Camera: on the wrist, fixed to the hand. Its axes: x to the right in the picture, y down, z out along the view.
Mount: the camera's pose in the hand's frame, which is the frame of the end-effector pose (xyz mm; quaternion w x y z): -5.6 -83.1 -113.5 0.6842 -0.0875 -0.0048 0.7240
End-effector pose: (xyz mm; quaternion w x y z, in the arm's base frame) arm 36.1 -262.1 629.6 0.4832 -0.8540 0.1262 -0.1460
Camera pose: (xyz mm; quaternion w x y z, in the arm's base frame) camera -5.0 -307.9 756.2 0.3622 -0.5359 0.7151 0.2651
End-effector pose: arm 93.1 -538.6 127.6 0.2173 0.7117 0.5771 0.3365
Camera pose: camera -46.4 -533.1 145.4 0.0299 -0.8874 0.1509 -0.4346
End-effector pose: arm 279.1 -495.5 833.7 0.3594 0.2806 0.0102 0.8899
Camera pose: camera 277.5 -416.7 717.1 0.3738 -0.1722 0.2758 -0.8687
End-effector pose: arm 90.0 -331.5 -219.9 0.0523 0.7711 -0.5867 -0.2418
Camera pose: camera 211.3 -323.9 -148.8 0.2755 0.0971 -0.9388 -0.1826
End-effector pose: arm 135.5 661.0 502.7 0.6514 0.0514 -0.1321 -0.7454
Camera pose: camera 85.0 661.4 371.3 0.9892 -0.1210 -0.0655 -0.0502
